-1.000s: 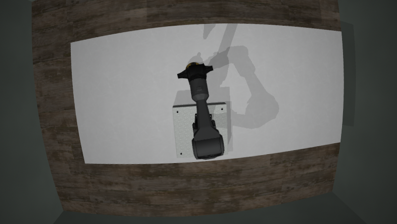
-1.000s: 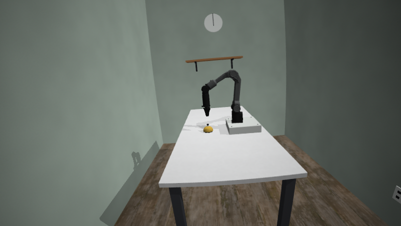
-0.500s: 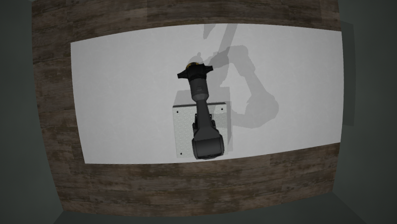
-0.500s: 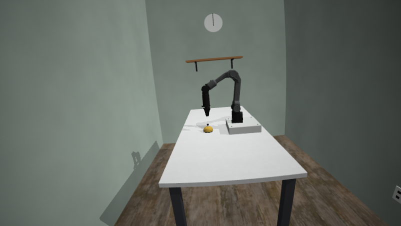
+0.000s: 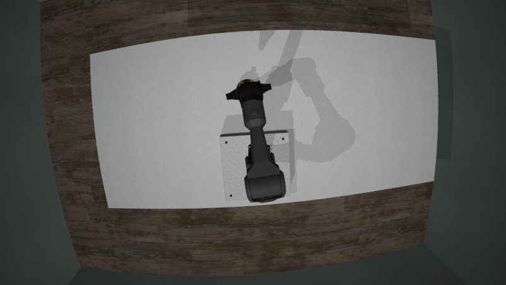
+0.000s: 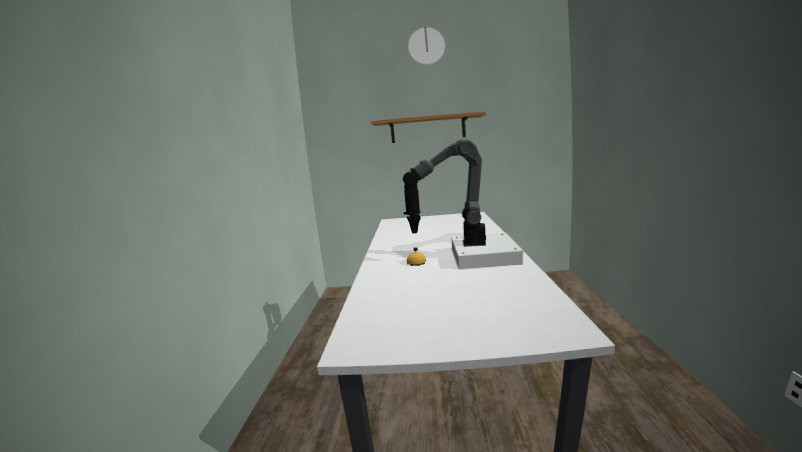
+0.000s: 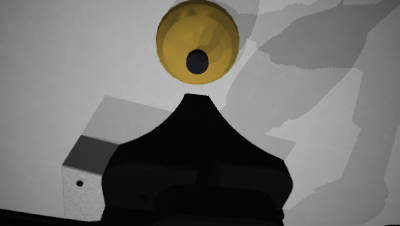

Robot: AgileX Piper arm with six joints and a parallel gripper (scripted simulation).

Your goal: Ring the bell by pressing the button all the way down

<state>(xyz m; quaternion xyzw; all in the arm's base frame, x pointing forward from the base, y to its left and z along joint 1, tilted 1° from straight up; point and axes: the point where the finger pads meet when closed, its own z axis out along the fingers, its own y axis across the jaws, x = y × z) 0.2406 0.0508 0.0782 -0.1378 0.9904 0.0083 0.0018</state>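
My gripper is now 8 cm above the bell button. Also, from my hand: bell: 10 cm below.
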